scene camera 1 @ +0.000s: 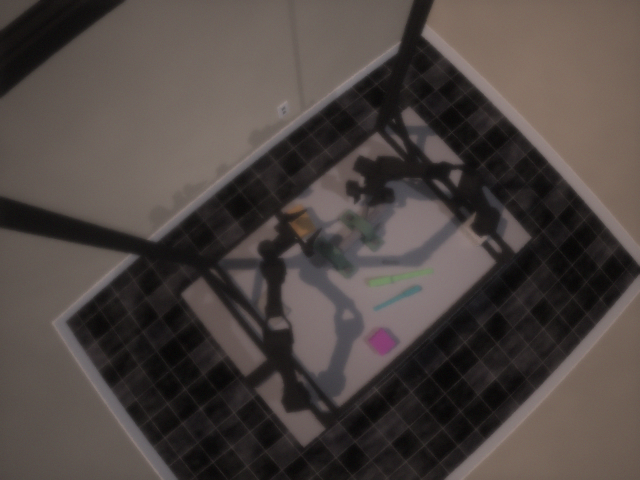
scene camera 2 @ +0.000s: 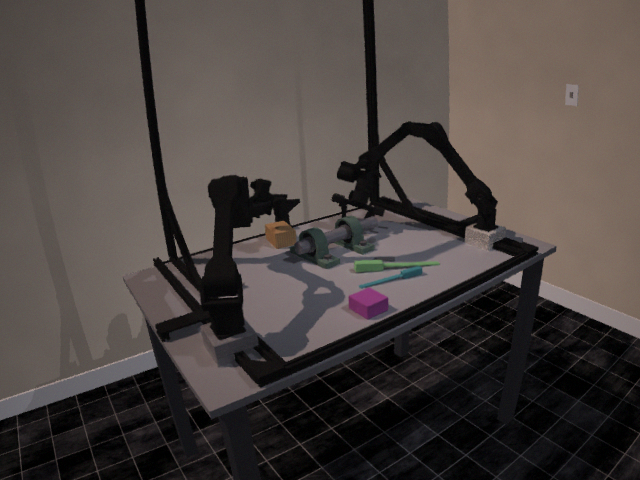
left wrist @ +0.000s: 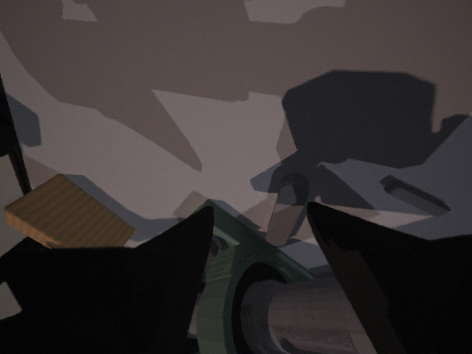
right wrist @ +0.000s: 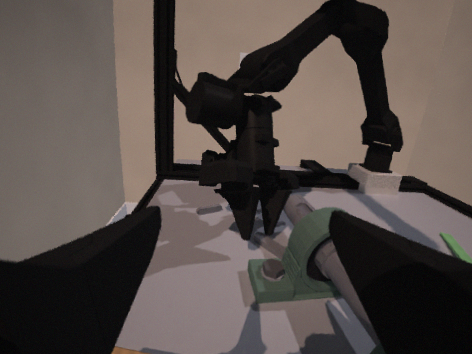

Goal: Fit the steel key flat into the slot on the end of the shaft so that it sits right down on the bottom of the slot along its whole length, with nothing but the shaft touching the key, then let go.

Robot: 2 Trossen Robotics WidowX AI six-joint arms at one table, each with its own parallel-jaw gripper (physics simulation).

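Seen in the pictures: left gripper, fingertip midpoint: (scene camera 1: 361,204) (left wrist: 259,211) (right wrist: 258,237); right gripper, fingertip midpoint: (scene camera 1: 314,218) (scene camera 2: 293,198) (right wrist: 246,217); left arm's base at its link origin: (scene camera 1: 480,226) (scene camera 2: 486,227) (right wrist: 374,168); right arm's base at its link origin: (scene camera 1: 299,395) (scene camera 2: 227,329).
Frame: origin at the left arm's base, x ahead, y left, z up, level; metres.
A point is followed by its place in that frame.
Note:
The grey shaft (scene camera 1: 351,238) @[x 0.408, y -0.295, z 0.014 m] (scene camera 2: 338,235) @[x 0.408, y -0.275, z -0.001 m] (left wrist: 310,310) @[x 0.280, y -0.322, z -0.002 m] runs through two green bearing blocks; its slot cannot be made out. A grey round-ended key (left wrist: 287,212) @[x 0.275, y -0.354, z -0.045 m] (right wrist: 272,247) @[x 0.292, y -0.351, z -0.046 m] lies on the table beside the near block in the left wrist view. A smaller grey bar (left wrist: 417,196) (right wrist: 209,209) lies apart from it; sizes are hard to judge. My left gripper (scene camera 2: 356,212) (left wrist: 259,211) @[x 0.281, y -0.371, z -0.037 m] (right wrist: 258,237) @[x 0.281, y -0.371, z -0.037 m] points down, open and empty, above the table by the shaft, with the round-ended key showing beyond its fingertips. My right gripper (scene camera 2: 293,211) is open and empty, above the orange block.
Green bearing blocks (scene camera 2: 313,245) @[x 0.512, y -0.262, z -0.002 m] (scene camera 2: 350,232) @[x 0.362, y -0.271, z -0.001 m] (left wrist: 215,300) @[x 0.344, y -0.344, z 0.001 m] (right wrist: 310,240) @[x 0.367, y -0.335, z 0.019 m] flank the workspace. An orange block (scene camera 1: 301,223) @[x 0.508, y -0.462, z -0.002 m] (scene camera 2: 280,235) @[x 0.533, y -0.425, z -0.011 m] (left wrist: 70,215) @[x 0.467, y -0.481, z -0.027 m] stands near the shaft's left end. Green (scene camera 2: 369,266) @[x 0.436, y -0.093, z -0.036 m] and teal (scene camera 2: 410,273) @[x 0.373, y 0.012, z -0.042 m] tools and a magenta block (scene camera 1: 382,341) @[x 0.572, y 0.062, z -0.019 m] (scene camera 2: 368,303) @[x 0.597, y 0.093, z -0.019 m] lie toward the front.

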